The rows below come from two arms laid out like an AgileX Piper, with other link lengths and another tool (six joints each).
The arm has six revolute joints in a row. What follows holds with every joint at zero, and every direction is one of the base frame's.
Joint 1 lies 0.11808 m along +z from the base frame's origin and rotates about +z.
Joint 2 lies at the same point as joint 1 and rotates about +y.
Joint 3 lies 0.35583 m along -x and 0.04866 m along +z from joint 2 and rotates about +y.
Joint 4 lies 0.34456 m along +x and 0.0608 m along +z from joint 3 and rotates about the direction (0.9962, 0, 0.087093).
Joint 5 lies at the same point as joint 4 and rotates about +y.
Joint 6 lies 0.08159 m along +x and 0.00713 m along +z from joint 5 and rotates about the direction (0.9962, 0, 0.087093).
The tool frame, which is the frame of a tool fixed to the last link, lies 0.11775 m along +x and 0.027 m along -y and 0.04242 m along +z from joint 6; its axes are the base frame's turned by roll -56.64, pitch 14.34 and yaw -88.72 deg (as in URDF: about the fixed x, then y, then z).
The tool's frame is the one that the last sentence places.
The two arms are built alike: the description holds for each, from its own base.
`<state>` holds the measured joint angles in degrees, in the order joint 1, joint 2, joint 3, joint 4, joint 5, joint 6, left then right.
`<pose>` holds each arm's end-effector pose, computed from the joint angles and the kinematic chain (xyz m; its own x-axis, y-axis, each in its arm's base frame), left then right.
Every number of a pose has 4 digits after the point.
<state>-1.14 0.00 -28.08 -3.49 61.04 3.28 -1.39 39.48 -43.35 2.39 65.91 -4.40</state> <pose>0.1111 -0.0409 0.3160 -0.1933 -0.9563 -0.2193 0.0361 0.2165 -0.9756 0.2345 -0.0230 0.3132 -0.1631 -0.9773 -0.1349 -0.4676 0.1970 -0.8617</pose>
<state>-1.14 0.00 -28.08 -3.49 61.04 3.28 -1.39 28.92 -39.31 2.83 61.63 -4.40</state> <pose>0.1111 -0.0409 0.3160 -0.1933 -0.9563 -0.2193 0.0361 0.2165 -0.9756 0.2047 -0.0214 0.3307 -0.1362 -0.9765 -0.1668 -0.2975 0.2009 -0.9333</pose>
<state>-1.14 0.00 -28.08 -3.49 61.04 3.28 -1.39 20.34 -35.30 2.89 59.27 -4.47</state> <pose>0.1111 -0.0409 0.3160 -0.1933 -0.9563 -0.2193 0.0361 0.2165 -0.9756 0.1789 -0.0208 0.3319 -0.1160 -0.9768 -0.1799 -0.1826 0.1990 -0.9628</pose>
